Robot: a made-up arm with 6 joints.
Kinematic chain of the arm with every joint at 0, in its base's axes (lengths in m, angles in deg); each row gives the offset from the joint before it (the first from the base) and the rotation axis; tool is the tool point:
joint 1: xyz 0 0 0.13 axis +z
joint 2: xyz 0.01 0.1 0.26 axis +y
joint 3: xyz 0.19 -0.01 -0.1 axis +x
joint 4: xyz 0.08 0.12 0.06 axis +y
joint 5: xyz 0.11 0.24 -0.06 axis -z
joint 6: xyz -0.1 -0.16 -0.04 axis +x
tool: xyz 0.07 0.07 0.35
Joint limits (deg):
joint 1: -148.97..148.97
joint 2: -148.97..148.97
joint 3: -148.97..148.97
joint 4: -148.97..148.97
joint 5: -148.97..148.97
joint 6: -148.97..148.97
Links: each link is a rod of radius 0.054 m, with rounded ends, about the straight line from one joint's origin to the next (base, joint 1, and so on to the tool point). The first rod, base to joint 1, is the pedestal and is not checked.
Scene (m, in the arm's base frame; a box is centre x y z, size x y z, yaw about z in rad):
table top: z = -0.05
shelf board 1: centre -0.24 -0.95 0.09 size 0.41 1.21 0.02 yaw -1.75
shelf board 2: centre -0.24 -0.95 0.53 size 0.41 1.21 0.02 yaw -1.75
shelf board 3: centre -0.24 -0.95 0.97 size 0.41 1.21 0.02 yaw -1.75
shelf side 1: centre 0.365 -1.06 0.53 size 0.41 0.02 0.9 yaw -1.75
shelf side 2: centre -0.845 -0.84 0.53 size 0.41 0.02 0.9 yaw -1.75
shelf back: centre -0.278 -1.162 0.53 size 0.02 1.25 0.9 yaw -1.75
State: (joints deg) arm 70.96 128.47 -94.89 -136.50 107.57 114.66
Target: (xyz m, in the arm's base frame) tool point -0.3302 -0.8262 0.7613
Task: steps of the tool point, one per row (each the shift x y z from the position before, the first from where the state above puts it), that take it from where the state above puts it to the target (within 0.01 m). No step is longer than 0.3 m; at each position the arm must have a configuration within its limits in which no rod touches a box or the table.
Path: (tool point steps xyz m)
1: 0.0124 0.0745 -0.0077
2: 0.0162 0.0859 0.0005
3: 0.0179 0.0958 0.0073
4: -0.0166 -0.0430 0.2436
5: -0.0365 0.0602 0.2495
6: -0.0159 -0.1040 -0.0116
7: -0.0161 -0.0827 -0.0017
8: -0.0126 -0.0597 0.0133

